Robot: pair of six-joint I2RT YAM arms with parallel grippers.
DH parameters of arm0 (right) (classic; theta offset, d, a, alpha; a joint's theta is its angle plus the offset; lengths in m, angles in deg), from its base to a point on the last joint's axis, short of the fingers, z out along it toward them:
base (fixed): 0 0 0 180
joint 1: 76.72 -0.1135 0.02 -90
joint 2: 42.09 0 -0.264 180
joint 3: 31.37 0 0.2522 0
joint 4: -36.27 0 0.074 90
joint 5: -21.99 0 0 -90
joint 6: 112.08 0.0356 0 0
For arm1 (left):
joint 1: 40.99 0.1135 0.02 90
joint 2: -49.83 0 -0.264 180
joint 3: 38.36 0 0.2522 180
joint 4: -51.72 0 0.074 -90
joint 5: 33.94 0 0 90
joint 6: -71.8 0.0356 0 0
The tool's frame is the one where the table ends.
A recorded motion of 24 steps. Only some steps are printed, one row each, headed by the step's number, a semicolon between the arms.
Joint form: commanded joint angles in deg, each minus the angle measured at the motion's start. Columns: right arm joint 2, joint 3, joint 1, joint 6, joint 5, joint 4; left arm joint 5, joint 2, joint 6, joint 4, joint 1, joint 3.
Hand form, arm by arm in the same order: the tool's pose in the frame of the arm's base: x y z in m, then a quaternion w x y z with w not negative. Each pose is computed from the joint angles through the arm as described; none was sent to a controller.
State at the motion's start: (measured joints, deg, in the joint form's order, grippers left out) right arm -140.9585 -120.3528 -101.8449 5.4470 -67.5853 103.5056; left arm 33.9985 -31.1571 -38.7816 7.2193 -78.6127 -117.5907
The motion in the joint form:
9: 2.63 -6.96 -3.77 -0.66 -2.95 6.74; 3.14 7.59 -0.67 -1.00 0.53 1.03
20: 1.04 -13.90 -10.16 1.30 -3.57 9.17; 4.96 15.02 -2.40 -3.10 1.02 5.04
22: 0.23 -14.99 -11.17 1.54 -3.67 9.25; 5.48 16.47 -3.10 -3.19 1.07 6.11
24: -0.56 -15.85 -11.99 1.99 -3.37 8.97; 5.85 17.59 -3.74 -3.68 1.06 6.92
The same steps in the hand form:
9: 0.2902 0.1584 0.2692 0.13112 -0.01451 0.99025 0.04468; 0.2144 -0.1766 0.3174 0.28642 0.19144 0.87850 -0.33098
20: 0.2805 0.1961 0.2935 0.15164 -0.05112 0.98510 0.06301; 0.1909 -0.1548 0.3222 0.30013 0.16913 0.88010 -0.32671
22: 0.2802 0.2033 0.2943 0.15285 -0.05753 0.98444 0.06487; 0.1865 -0.1509 0.3214 0.30258 0.16173 0.88090 -0.32604
24: 0.2805 0.2099 0.2942 0.15322 -0.06103 0.98379 0.07039; 0.1826 -0.1478 0.3202 0.30110 0.15544 0.88302 -0.32473

